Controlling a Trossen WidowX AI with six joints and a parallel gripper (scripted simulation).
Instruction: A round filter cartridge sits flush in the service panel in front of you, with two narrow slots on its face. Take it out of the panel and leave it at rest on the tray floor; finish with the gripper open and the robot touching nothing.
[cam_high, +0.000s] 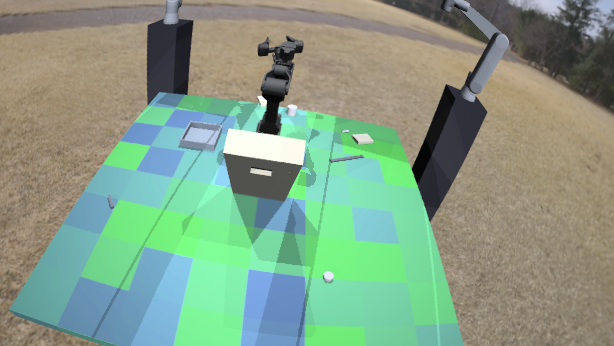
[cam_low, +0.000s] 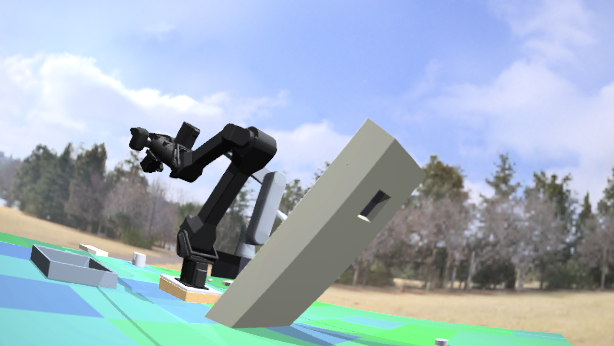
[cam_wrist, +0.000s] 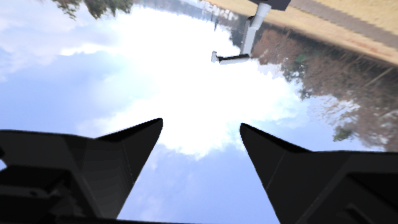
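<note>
Right now the filter cartridge is 690 mm ahead of my gripper tip, 150 mm to the left of it and 130 mm below it. From my gripper tip the other things lie so: tray (310 mm ahead, 190 mm to the right, 400 mm below).
</note>
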